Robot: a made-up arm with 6 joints.
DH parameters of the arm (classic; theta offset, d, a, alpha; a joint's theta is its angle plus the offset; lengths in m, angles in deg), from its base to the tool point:
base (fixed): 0 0 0 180
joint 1: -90 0.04 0.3 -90
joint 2: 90 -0.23 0.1 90
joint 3: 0 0.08 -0.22 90
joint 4: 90 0 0.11 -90
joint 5: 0 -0.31 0.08 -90
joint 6: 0 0.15 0.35 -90
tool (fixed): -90 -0.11 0 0
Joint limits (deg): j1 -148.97..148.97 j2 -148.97..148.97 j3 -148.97..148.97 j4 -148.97..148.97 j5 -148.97..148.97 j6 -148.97..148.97
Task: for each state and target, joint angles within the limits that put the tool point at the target. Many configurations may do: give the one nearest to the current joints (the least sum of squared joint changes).
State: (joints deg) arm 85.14 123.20 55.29 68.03 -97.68 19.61
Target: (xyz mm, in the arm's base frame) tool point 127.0 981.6 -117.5
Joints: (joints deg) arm 101.09 147.37 71.73 107.35 -74.61 17.51
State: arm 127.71 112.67 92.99 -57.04 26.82 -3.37
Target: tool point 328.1 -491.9 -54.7
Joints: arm 145.30 104.25 92.13 -72.55 33.06 15.96
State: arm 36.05 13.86 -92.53 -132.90 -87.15 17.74
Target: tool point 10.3 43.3 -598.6
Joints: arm 35.19 20.07 -65.33 -143.18 -85.26 42.73
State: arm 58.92 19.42 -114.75 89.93 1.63 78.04
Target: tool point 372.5 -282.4 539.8
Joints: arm 38.62 42.95 -109.89 116.26 13.97 26.01
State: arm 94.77 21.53 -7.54 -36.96 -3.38 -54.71
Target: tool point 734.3 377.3 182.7
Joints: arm 79.31 15.70 -6.41 -16.65 -24.07 -24.76
